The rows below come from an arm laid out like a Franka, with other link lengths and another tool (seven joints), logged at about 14 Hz.
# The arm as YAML. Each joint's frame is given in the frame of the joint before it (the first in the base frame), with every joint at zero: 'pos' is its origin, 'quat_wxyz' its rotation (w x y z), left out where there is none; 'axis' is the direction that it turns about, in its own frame. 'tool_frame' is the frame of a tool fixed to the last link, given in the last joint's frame.
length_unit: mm
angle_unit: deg
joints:
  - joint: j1
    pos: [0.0, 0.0, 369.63]
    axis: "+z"
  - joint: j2
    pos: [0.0, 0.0, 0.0]
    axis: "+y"
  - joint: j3
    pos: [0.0, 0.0, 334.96]
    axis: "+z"
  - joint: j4
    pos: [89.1, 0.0, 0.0]
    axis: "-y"
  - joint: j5
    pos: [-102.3, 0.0, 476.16]
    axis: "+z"
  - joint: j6
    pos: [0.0, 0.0, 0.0]
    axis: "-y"
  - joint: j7
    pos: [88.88, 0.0, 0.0]
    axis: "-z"
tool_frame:
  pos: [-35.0, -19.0, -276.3]
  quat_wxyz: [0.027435, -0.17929, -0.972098, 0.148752]
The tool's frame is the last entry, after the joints.
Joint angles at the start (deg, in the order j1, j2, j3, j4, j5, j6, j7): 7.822 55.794 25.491 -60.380 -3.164 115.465 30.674
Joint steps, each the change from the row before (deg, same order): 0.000 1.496 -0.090 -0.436 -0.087 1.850 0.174; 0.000 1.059 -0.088 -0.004 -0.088 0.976 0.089; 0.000 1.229 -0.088 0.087 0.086 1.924 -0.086; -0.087 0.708 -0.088 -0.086 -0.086 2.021 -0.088; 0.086 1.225 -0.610 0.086 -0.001 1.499 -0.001; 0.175 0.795 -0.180 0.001 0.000 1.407 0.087
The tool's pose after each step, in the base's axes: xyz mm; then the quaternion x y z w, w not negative. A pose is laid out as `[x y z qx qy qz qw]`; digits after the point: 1 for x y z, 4 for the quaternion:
[761.2 402.9 118.8 -0.2276 -0.9668 0.0085 0.1162]
[761.3 402.7 104.3 -0.2309 -0.9658 0.0078 0.1179]
[765.2 404.1 89.4 -0.2358 -0.9650 0.0012 0.1146]
[771.3 404.2 80.2 -0.2406 -0.9647 -0.0057 0.1065]
[774.3 399.8 62.4 -0.2467 -0.9635 -0.0058 0.1041]
[775.9 401.6 51.9 -0.2502 -0.9629 -0.0090 0.1008]

